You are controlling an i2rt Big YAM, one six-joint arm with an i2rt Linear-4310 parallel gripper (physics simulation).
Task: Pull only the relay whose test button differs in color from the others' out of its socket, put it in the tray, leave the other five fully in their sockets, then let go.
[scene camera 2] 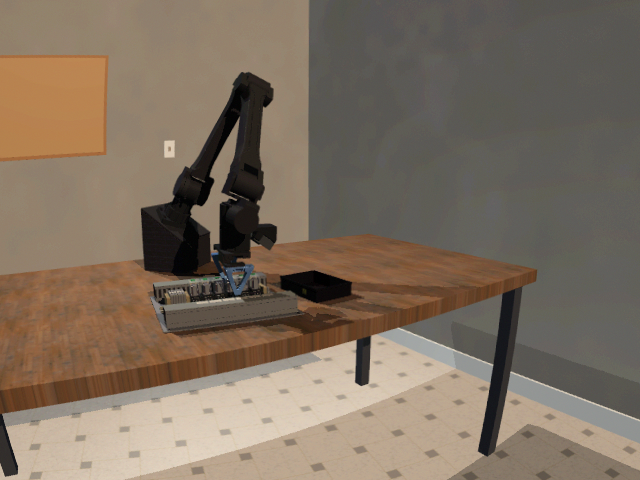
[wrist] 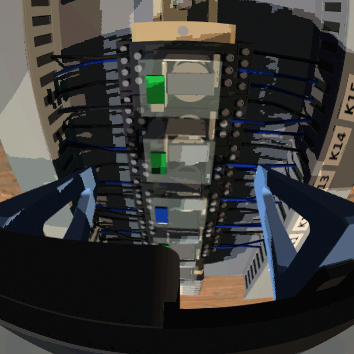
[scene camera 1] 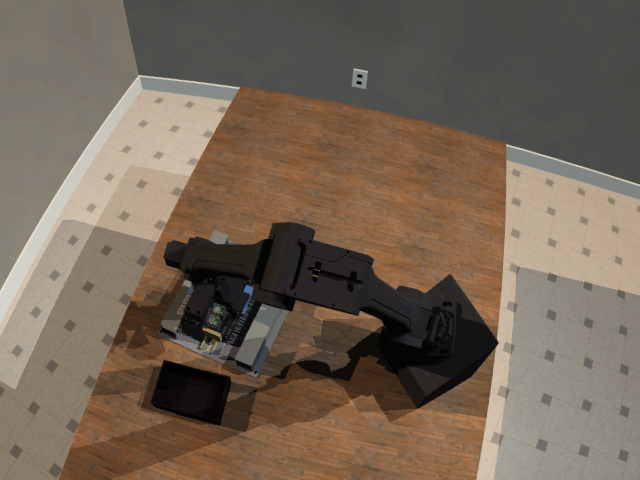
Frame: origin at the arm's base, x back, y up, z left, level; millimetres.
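Seen in the pictures: gripper, fingertip midpoint: (scene camera 2: 231,288) (wrist: 175,173) (scene camera 1: 226,305); arm's base at its link origin: (scene camera 2: 173,220) (scene camera 1: 436,328).
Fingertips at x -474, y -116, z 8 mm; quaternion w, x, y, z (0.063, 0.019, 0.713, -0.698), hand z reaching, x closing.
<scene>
Pixels of each thing's middle, then the offset from my fingertips to it.
- relay with the blue test button, body centre: (wrist: 179,222) (scene camera 2: 218,287) dx +1, dy +8, dz -34 mm
- green-button relay at the middle of its body: (wrist: 178,248) (scene camera 2: 206,288) dx +5, dy +8, dz -64 mm
- black tray at the middle of its body: (scene camera 1: 191,392) (scene camera 2: 315,285) dx -14, dy -22, dz +230 mm
- tan end bracket at the middle of its body: (wrist: 183,29) (scene camera 1: 212,334) dx -12, dy -15, dz +76 mm
The relay with the blue test button (wrist: 181,212) sits in the socket row, third from the tan end bracket in the wrist view. Relays with green buttons (wrist: 192,82) (wrist: 191,157) sit between it and the bracket. Another green-button relay (wrist: 184,250) beyond it is partly hidden by the gripper body, and a further pale relay shows in part. My gripper (wrist: 175,173) (scene camera 2: 230,290) is open and empty, its blue fingers on either side of the row, their tips near the blue-button and second green-button relays. The black tray (scene camera 1: 225,398) (scene camera 2: 333,291) stands beside the panel, with no relay visible inside.
Grey wiring ducts (scene camera 1: 258,335) (scene camera 2: 232,311) (wrist: 42,65) flank the row, with black and blue wires running between. The tan end bracket (wrist: 150,33) closes the row on the tray side. The arm's base (scene camera 1: 449,372) (scene camera 2: 160,242) stands on the wooden table.
</scene>
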